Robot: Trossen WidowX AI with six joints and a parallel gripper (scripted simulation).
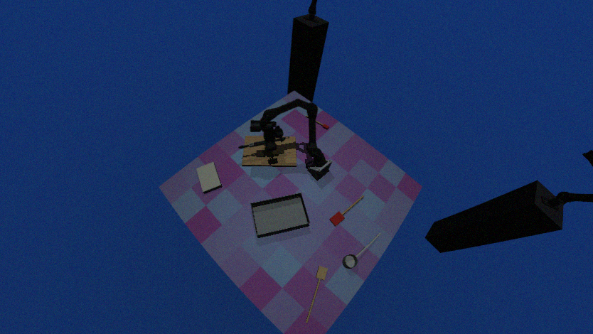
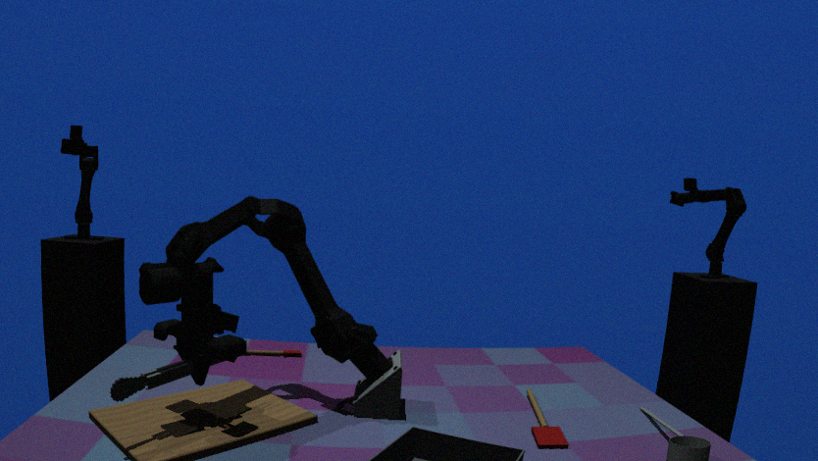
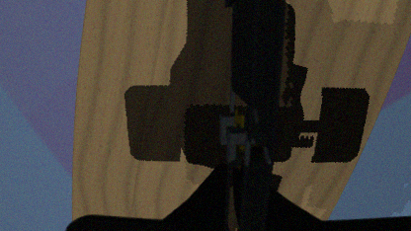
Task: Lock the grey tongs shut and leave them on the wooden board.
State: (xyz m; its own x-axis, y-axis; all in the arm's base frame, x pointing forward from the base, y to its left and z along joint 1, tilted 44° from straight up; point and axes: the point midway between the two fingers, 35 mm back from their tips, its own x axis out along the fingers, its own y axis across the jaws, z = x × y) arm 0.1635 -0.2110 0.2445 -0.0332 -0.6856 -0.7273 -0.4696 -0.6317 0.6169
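Now: gripper tip 70 mm above the wooden board. Round my gripper tip: roasting tin (380 mm to the left, 240 mm ahead, 50 mm below); then beige block (430 mm ahead, 100 mm to the right, 60 mm below); then red-tipped brush (460 mm behind, 70 mm below, 50 mm to the left).
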